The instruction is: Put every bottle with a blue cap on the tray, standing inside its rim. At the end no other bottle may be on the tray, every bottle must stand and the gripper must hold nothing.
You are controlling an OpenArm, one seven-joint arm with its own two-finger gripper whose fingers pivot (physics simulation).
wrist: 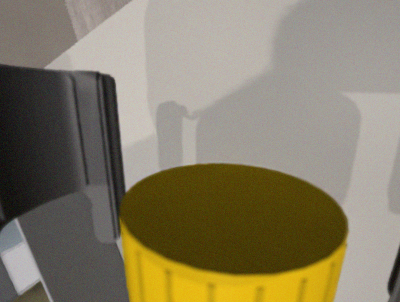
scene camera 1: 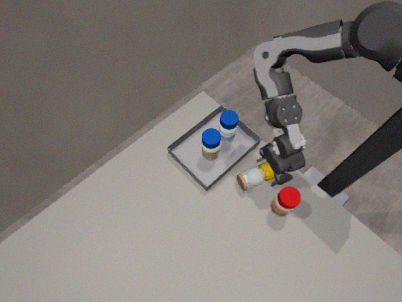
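Two bottles with blue caps [scene camera 1: 211, 138] [scene camera 1: 229, 120] stand inside the rim of the grey tray [scene camera 1: 189, 170]. A clear bottle with a yellow cap [scene camera 1: 252, 177] [wrist: 235, 285] lies on its side on the table beside the tray, its cap toward the gripper. A bottle with a red cap [scene camera 1: 287, 199] stands on the table to the right of it. My gripper [scene camera 1: 270, 170] [wrist: 236, 171] is open, with its fingers on either side of the yellow cap; a gap shows on the right in the wrist view. Most of the yellow-capped bottle is hidden there behind its cap.
The table edge runs close behind the tray and the gripper. The dark post [scene camera 1: 362, 150] stands beyond the table at the right. Part of the tray's dark wall [wrist: 65, 265] shows below the left finger in the wrist view. Arm shadows fall across the table.
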